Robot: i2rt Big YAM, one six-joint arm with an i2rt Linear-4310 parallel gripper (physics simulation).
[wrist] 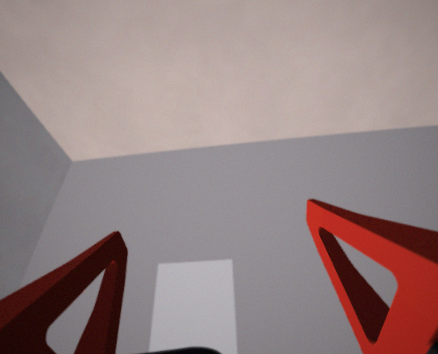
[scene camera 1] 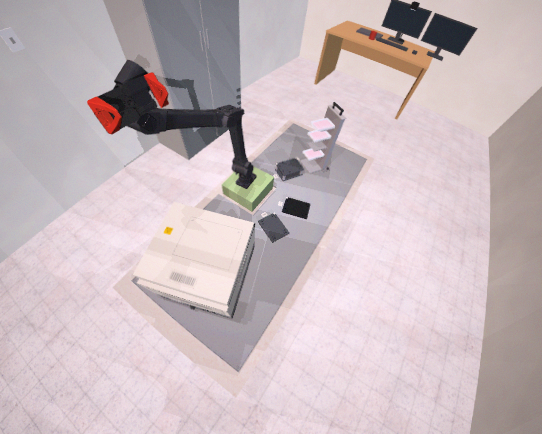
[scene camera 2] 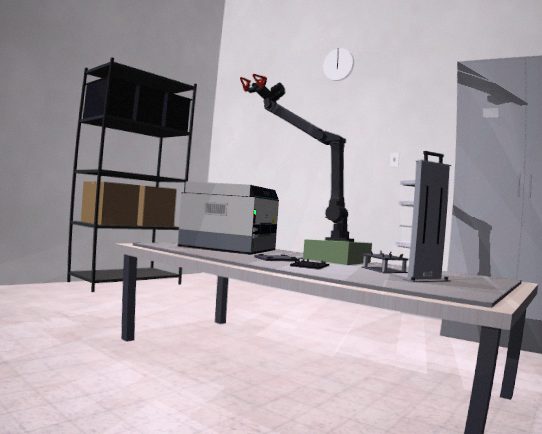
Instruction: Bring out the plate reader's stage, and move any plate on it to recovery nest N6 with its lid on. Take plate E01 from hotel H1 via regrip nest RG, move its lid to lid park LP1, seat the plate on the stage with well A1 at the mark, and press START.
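Seen in the pictures: gripper, fingertip midpoint: (wrist: 214, 226) (scene camera 1: 143, 101) (scene camera 2: 246, 76); arm's base, origin of the base link: (scene camera 1: 246, 180) (scene camera 2: 339, 241).
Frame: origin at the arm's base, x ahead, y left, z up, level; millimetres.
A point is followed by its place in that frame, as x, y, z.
Note:
My gripper (scene camera 1: 131, 102) {142, -529, 817} (scene camera 2: 252, 81) {142, -529, 817} (wrist: 214, 226) {142, -529, 817} is open and empty, raised high in the air, far above the plate reader (scene camera 1: 205, 250) {179, -557, 233} (scene camera 2: 215, 210) {322, -507, 101}. The reader's front shows a green light (scene camera 2: 254, 212) {251, -326, 106} in scene camera 2; no extended stage shows. The hotel tower (scene camera 1: 335, 132) {353, 464, 237} (scene camera 2: 430, 220) {325, 517, 128} holds several pale pink plates, including a top one (scene camera 1: 322, 124) (scene camera 2: 407, 183). A raised dark nest (scene camera 1: 289, 169) {175, 268, -32} (scene camera 2: 385, 262) {252, 330, -49} stands beside it. A flat black holder (scene camera 1: 296, 208) {352, 39, -81} (scene camera 2: 310, 263) {345, 45, -81} and a flat dark grey holder (scene camera 1: 273, 227) {296, -159, -80} (scene camera 2: 274, 257) {333, -141, -79} lie between hotel and reader. Their labels are unreadable.
The arm stands on a green base block (scene camera 1: 245, 192) {49, -83, -1} (scene camera 2: 325, 251) {130, -3, -45} behind the flat holders. Everything stands on a table (scene camera 1: 125, 295) {-152, -899, -104} (scene camera 2: 430, 302) {668, 629, -106} with a grey mat (scene camera 1: 265, 300) {467, -540, -91}. A black shelf rack (scene camera 2: 103, 165) and a tall grey cabinet (scene camera 1: 195, 50) (scene camera 2: 505, 165) stand beyond the table.

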